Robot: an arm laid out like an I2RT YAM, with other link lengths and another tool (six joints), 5 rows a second.
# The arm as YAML. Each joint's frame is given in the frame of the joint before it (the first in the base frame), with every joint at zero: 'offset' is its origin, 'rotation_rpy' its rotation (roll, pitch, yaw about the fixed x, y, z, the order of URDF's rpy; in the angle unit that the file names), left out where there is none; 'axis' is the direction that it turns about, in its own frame. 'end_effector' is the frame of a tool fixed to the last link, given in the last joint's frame.
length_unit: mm
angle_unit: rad
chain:
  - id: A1
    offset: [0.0, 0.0, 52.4]
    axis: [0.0, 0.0, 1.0]
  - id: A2
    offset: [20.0, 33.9, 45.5]
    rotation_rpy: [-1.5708, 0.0, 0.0]
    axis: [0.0, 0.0, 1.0]
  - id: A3
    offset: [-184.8, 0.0, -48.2]
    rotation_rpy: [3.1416, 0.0, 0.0]
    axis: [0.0, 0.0, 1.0]
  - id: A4
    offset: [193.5, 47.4, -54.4]
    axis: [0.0, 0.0, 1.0]
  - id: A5
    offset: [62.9, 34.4, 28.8]
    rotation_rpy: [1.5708, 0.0, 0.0]
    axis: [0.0, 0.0, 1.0]
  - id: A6
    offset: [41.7, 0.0, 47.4]
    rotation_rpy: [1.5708, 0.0, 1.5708]
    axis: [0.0, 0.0, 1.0]
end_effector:
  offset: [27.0, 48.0, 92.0]
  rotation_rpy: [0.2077, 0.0, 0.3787]
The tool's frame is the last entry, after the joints.
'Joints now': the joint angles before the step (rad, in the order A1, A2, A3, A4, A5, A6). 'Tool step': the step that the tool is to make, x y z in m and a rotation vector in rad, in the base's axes. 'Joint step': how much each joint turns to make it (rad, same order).
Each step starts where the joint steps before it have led.
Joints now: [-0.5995, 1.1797, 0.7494, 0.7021, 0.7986, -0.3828]
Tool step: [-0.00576, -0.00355, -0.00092, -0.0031, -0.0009, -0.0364]
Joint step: [-0.0175, 0.0134, -0.0015, 0.0248, 0.0176, -0.0103]
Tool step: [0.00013, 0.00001, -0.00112, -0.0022, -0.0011, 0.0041]
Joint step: [-0.0008, -0.0008, -0.0084, 0.0095, -0.0051, 0.0004]
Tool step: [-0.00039, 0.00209, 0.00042, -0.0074, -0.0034, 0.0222]
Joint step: [0.0000, -0.0271, -0.0218, -0.0007, -0.0224, 0.0034]
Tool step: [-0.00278, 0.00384, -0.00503, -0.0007, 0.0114, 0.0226]
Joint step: [0.0000, -0.0408, -0.0492, 0.0000, -0.0237, -0.0008]
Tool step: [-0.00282, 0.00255, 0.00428, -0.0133, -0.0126, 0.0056]
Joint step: [0.0004, -0.0328, -0.0125, -0.0005, -0.0060, -0.0026]
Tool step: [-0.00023, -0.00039, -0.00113, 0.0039, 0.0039, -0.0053]
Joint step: [-0.0004, 0.0054, 0.0015, -0.0010, 0.0050, -0.0008]
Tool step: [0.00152, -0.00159, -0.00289, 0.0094, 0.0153, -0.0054]
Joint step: [0.0000, 0.0213, 0.0084, -0.0025, 0.0048, -0.0037]
